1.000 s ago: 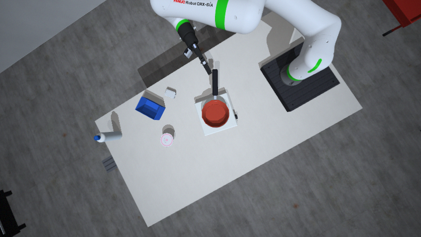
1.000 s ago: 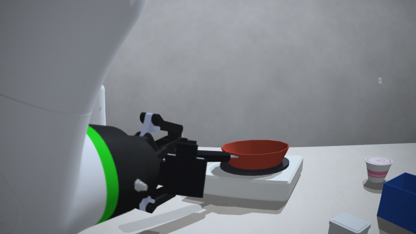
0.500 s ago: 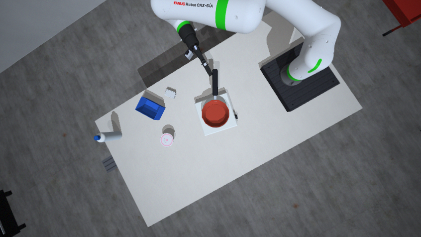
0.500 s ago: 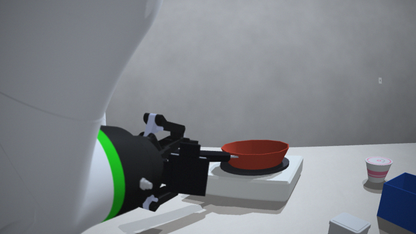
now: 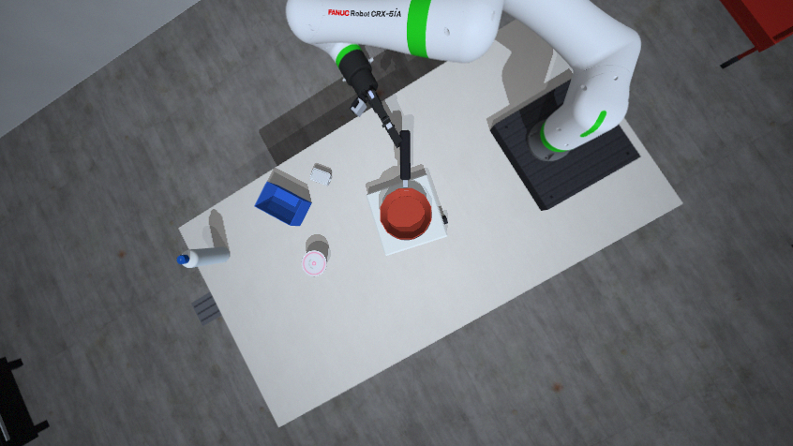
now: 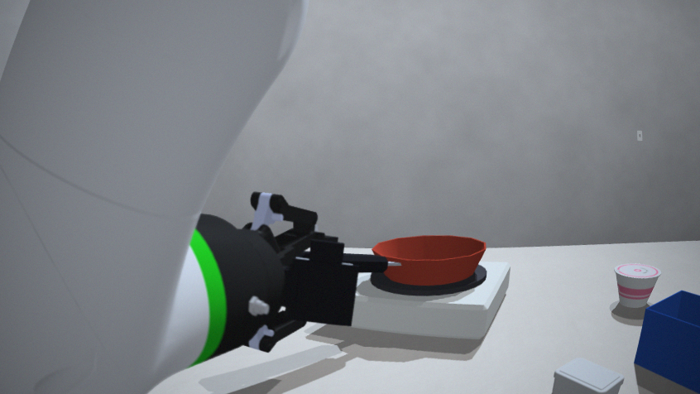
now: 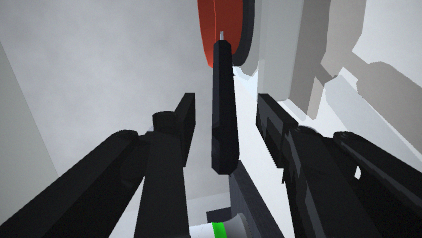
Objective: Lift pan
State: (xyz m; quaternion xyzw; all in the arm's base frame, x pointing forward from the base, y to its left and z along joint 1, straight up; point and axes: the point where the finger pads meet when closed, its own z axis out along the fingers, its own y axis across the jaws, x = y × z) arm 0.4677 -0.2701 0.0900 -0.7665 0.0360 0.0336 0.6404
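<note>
The red pan lies 190 mm to the left of my hand, 70 mm ahead of it and 40 mm below it. Also, from my hand: small white box 310 mm ahead, 120 mm below, 60 mm to the right; then blue bin 490 mm ahead, 110 mm below, 40 mm to the right; then white hot plate 240 mm to the left, 100 mm below, 80 mm ahead.
</note>
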